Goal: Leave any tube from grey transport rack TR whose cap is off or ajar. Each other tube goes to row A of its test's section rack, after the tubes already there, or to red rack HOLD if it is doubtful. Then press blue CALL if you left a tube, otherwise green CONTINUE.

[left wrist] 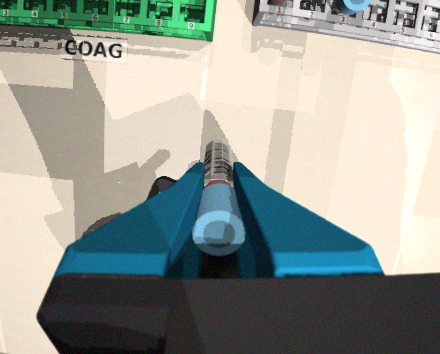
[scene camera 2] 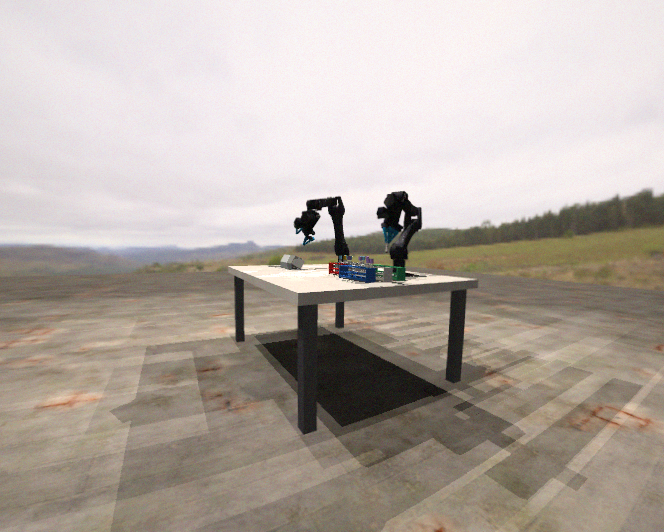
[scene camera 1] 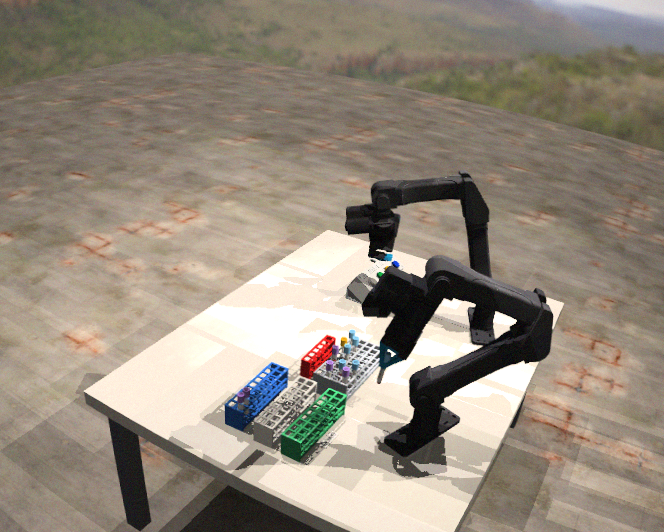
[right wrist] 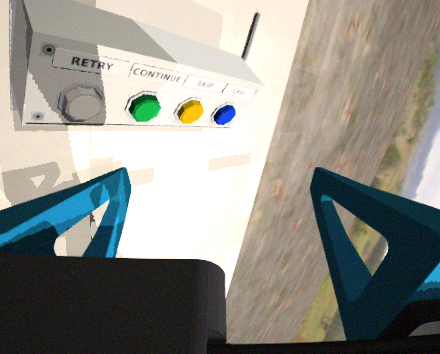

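Where they show: left gripper, fingertip midpoint: [left wrist: 218,176] [scene camera 2: 387,243] [scene camera 1: 382,365]; right gripper, fingertip midpoint: [scene camera 2: 300,239] [scene camera 1: 384,245] [right wrist: 220,177]; left arm's base, link origin: [scene camera 1: 423,431]; right arm's base, link origin: [scene camera 1: 481,327].
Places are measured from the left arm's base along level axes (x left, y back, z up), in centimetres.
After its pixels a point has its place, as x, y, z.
Observation:
My left gripper [left wrist: 218,176] {6.7, -9.6, 16.1} [scene camera 1: 382,362] {6.7, -9.6, 16.1} is shut on a light-blue-capped tube [left wrist: 219,232] {6.3, -8.9, 19.7} [scene camera 1: 380,376] {7.3, -9.2, 13.7}, held above the table to the right of the green rack and the grey transport rack. The grey rack [scene camera 1: 332,386] {9.1, -21.7, 3.9} [left wrist: 320,31] {2.8, -19.9, 1.4} holds several light-blue, purple and yellow-capped tubes. The green rack [scene camera 1: 302,449] {27.9, -9.8, 2.9} [left wrist: 212,25] {10.5, -16.3, 3.6}, labelled COAG in the left wrist view, shows no tubes. The blue rack [scene camera 1: 235,418] {33.8, -25.9, 3.1} holds purple-capped tubes at its near end. The red rack [scene camera 1: 305,368] {9.3, -31.3, 3.5} stands behind the grey rack. My right gripper [right wrist: 220,177] {-35.0, -50.0, 17.9} is open and empty, above and in front of the button box.
The button box [right wrist: 200,55] {-40.2, -58.1, 6.3} [scene camera 1: 360,288] {-28.1, -51.2, 5.0} [scene camera 2: 290,262] {-29.4, -55.9, 4.2} carries a grey RETRY button [right wrist: 82,105] {-31.8, -50.1, 7.1}, green CONTINUE [right wrist: 145,107] {-36.4, -51.7, 7.2}, yellow SKIP [right wrist: 190,111] {-41.0, -53.0, 7.2} and blue CALL [right wrist: 224,115] {-45.8, -54.3, 7.1}. A whitish rack [scene camera 1: 266,432] {31.6, -17.4, 4.1} stands between the blue and green racks. The table edge runs beside my right gripper.

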